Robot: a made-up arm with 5 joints.
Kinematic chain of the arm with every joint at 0, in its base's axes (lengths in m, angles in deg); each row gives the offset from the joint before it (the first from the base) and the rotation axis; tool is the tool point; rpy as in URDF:
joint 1: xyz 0.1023 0 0.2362 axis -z
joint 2: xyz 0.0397 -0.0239 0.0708 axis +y
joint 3: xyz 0.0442 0 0.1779 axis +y
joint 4: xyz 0.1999 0 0.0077 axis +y
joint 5: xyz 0.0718 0.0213 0 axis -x
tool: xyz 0 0 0 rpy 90 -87.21 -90
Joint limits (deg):
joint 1: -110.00..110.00
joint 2: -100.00..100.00
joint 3: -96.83..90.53
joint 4: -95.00..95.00
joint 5: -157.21..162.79
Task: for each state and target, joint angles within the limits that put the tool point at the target. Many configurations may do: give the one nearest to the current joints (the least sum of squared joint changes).
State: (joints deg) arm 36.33 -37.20 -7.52 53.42 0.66
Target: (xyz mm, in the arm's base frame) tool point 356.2 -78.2 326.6
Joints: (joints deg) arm 16.56 -1.19 29.37 57.33 0.66
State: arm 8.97 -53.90 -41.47 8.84 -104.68
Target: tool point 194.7 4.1 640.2
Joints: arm -4.15 -56.33 2.61 27.18 -104.68
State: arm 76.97 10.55 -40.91 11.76 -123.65
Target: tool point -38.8 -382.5 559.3
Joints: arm 109.88 28.03 -53.05 5.05 -123.65
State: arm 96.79 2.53 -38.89 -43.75 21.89
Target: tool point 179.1 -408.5 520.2
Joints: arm 78.99 29.16 -35.87 -35.69 21.89
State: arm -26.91 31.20 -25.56 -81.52 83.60
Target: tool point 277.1 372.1 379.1
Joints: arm -65.20 42.08 -13.27 -84.47 83.60
